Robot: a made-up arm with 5 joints. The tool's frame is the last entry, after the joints. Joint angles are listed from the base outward. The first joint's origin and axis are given. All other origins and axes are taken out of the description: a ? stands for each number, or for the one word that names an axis. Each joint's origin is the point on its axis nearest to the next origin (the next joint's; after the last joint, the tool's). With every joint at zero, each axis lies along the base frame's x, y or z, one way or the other. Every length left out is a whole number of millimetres.
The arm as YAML. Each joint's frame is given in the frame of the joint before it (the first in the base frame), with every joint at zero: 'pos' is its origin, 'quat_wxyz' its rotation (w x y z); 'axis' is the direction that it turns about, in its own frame. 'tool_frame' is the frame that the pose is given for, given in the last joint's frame.
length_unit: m
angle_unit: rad
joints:
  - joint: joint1
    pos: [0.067, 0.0, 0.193]
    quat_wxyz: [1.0, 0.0, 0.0, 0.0]
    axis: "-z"
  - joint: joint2
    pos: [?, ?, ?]
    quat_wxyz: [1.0, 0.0, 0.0, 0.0]
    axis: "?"
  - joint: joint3
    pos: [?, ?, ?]
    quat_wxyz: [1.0, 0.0, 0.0, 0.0]
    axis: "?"
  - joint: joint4
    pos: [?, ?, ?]
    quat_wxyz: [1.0, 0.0, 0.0, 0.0]
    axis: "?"
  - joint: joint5
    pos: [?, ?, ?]
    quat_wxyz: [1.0, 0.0, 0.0, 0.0]
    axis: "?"
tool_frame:
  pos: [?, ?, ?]
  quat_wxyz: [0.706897, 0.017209, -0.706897, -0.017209]
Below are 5 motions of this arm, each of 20 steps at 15 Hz.
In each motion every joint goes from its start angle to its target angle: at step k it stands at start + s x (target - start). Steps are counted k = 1, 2, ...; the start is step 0. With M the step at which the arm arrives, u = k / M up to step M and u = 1 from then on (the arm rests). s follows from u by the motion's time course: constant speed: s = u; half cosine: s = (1 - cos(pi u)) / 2; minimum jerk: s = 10 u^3 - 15 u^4 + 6 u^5.
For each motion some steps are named. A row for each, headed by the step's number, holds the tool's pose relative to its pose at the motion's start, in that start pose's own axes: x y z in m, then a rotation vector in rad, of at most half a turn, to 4 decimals.
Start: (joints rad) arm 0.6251 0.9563 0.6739 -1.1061 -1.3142
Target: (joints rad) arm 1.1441 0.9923 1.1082 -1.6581 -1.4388
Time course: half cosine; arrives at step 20
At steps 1, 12, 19, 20:
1: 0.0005 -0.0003 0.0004 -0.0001 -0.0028 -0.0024
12: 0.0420 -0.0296 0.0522 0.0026 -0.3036 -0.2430
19: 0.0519 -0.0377 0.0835 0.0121 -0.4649 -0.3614
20: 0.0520 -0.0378 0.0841 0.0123 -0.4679 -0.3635

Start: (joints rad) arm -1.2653 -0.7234 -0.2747 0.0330 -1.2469
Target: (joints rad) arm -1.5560 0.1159 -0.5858 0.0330 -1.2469
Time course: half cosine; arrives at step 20
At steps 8, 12, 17, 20:
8: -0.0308 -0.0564 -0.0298 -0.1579 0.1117 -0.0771
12: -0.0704 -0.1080 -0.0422 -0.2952 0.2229 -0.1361
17: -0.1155 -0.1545 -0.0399 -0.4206 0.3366 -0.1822
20: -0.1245 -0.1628 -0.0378 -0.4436 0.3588 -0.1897

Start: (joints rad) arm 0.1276 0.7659 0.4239 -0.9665 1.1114
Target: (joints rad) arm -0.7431 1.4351 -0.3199 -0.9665 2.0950
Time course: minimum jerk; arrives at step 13
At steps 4, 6, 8, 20:
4: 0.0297 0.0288 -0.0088 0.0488 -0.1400 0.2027
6: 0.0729 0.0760 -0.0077 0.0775 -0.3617 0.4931
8: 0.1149 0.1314 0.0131 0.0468 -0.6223 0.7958
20: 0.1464 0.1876 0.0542 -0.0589 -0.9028 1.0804

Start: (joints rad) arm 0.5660 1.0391 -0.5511 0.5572 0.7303
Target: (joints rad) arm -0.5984 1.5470 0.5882 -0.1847 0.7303
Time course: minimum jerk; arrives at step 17
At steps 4, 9, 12, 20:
4: -0.0020 0.0435 -0.0170 0.0879 0.0319 0.0913
9: -0.1003 0.2304 -0.0287 0.4428 0.2649 0.6285
12: -0.1963 0.2628 0.0080 0.5531 0.4537 0.9959
20: -0.2399 0.2508 0.0330 0.5707 0.5645 1.1979

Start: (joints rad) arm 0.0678 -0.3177 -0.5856 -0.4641 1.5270
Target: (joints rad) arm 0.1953 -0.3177 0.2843 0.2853 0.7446
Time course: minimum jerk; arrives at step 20
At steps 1, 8, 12, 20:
1: 0.0000 0.0003 0.0001 0.0019 0.0002 -0.0008
8: -0.0132 0.0639 0.0317 0.4989 0.1285 -0.2062
12: -0.0302 0.1177 0.0944 1.0198 0.4509 -0.4115
20: -0.0424 0.1399 0.1631 1.3966 0.8724 -0.5256

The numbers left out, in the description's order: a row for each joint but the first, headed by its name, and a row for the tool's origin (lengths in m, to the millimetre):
joint2: xyz 0.021 0.004 0.0, axis +y
joint3: xyz 0.033 0.0 0.133, axis +y
joint4: xyz 0.169 0.0 0.006, axis +y
joint5: xyz 0.052 0.0 0.0, axis -x
tool: xyz 0.0 0.0 0.0

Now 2 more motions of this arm.
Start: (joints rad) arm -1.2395 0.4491 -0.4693 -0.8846 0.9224
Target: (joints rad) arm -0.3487 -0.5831 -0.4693 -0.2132 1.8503
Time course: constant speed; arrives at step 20
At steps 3, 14, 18, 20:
3: -0.0008 -0.0585 -0.0158 -0.0907 0.0329 0.2464
14: 0.0773 -0.2374 -0.0056 -0.3611 0.2206 1.1765
18: 0.1301 -0.2691 0.0150 -0.4358 0.3127 1.5214
20: 0.1586 -0.2758 0.0264 -0.4684 0.3633 1.6946

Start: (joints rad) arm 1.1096 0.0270 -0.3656 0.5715 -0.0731
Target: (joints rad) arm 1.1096 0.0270 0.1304 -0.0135 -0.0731
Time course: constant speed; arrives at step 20
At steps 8, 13, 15, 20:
8: -0.0272 -0.0033 -0.0163 0.0043 -0.0353 0.0000
13: -0.0456 -0.0056 -0.0233 0.0070 -0.0574 0.0000
15: -0.0532 -0.0065 -0.0254 0.0081 -0.0663 0.0000
20: -0.0726 -0.0089 -0.0290 0.0108 -0.0883 0.0000

